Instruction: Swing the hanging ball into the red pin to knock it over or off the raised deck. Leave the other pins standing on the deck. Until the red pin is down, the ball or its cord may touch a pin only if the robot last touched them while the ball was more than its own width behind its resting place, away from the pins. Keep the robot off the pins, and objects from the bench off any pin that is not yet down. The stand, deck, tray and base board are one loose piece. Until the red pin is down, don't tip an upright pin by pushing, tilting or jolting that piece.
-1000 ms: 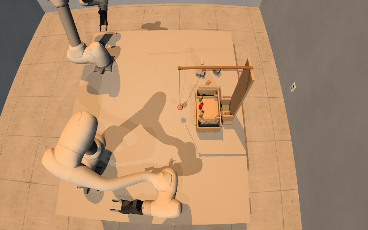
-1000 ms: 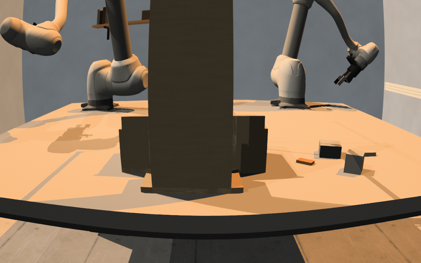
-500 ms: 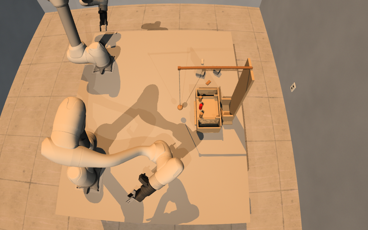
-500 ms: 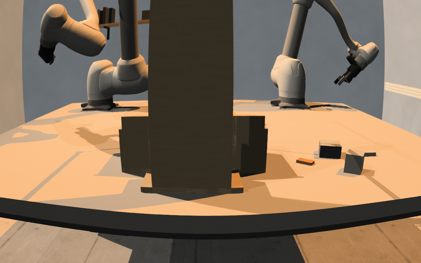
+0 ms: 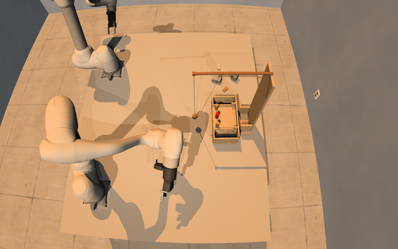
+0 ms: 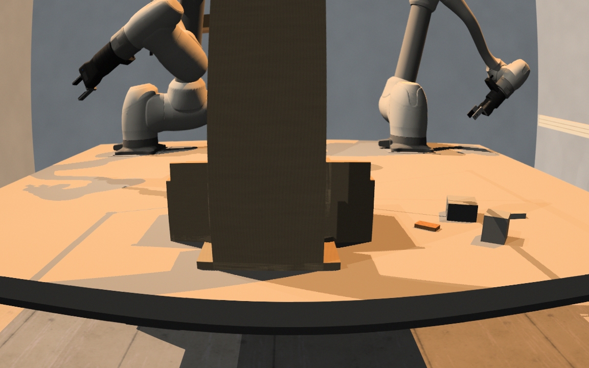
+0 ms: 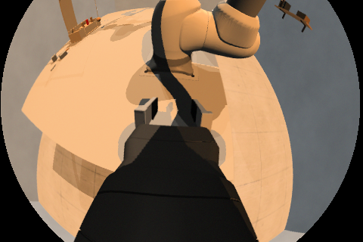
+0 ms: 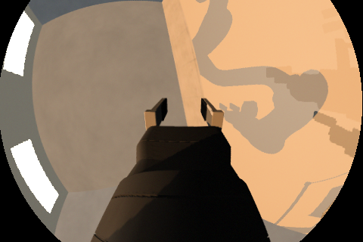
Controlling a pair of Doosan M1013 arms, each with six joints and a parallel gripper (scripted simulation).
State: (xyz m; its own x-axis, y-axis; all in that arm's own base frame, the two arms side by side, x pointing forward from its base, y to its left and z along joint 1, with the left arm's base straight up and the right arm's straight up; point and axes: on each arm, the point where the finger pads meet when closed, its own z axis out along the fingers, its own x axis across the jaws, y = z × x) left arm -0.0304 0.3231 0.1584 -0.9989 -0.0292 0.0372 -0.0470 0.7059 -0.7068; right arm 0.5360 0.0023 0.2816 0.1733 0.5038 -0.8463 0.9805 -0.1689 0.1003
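Observation:
My right hand is 58 cm to the right of the orange ball, 20 cm short of it and 16 cm above it. Round my right hand: red pin (57 cm to the left, 36 cm ahead, 16 cm below); pale block (110 cm to the left, 42 cm ahead, 28 cm below).

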